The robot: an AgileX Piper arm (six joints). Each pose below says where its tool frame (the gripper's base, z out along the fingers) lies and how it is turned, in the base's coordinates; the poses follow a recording.
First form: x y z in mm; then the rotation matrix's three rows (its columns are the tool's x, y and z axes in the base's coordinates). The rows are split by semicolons.
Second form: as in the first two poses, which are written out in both.
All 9 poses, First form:
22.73 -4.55 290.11; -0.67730 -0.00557 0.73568; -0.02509 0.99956 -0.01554; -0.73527 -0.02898 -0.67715
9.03 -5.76 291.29; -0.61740 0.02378 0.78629; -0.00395 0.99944 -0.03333; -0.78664 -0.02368 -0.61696
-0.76 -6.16 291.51; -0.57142 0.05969 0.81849; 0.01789 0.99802 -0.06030; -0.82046 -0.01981 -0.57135
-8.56 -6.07 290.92; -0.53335 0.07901 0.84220; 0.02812 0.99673 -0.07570; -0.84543 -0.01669 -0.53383
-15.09 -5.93 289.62; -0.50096 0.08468 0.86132; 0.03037 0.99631 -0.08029; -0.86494 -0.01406 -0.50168
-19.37 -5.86 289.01; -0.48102 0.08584 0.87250; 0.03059 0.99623 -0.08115; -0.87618 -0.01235 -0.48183
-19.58 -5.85 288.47; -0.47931 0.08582 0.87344; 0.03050 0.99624 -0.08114; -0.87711 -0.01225 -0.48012
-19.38 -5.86 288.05; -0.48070 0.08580 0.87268; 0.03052 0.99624 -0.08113; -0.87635 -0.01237 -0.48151
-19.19 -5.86 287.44; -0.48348 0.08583 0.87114; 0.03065 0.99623 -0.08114; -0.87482 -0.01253 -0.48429
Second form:
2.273 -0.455 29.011; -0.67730 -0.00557 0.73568; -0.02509 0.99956 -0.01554; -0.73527 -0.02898 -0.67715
0.903 -0.576 29.129; -0.61740 0.02378 0.78629; -0.00395 0.99944 -0.03333; -0.78664 -0.02368 -0.61696
-0.076 -0.616 29.151; -0.57142 0.05969 0.81849; 0.01789 0.99802 -0.06030; -0.82046 -0.01981 -0.57135
-0.856 -0.607 29.092; -0.53335 0.07901 0.84220; 0.02812 0.99673 -0.07570; -0.84543 -0.01669 -0.53383
-1.509 -0.593 28.962; -0.50096 0.08468 0.86132; 0.03037 0.99631 -0.08029; -0.86494 -0.01406 -0.50168
-1.937 -0.586 28.901; -0.48102 0.08584 0.87250; 0.03059 0.99623 -0.08115; -0.87618 -0.01235 -0.48183
-1.958 -0.585 28.847; -0.47931 0.08582 0.87344; 0.03050 0.99624 -0.08114; -0.87711 -0.01225 -0.48012
-1.938 -0.586 28.805; -0.48070 0.08580 0.87268; 0.03052 0.99624 -0.08113; -0.87635 -0.01237 -0.48151
-1.919 -0.586 28.744; -0.48348 0.08583 0.87114; 0.03065 0.99623 -0.08114; -0.87482 -0.01253 -0.48429

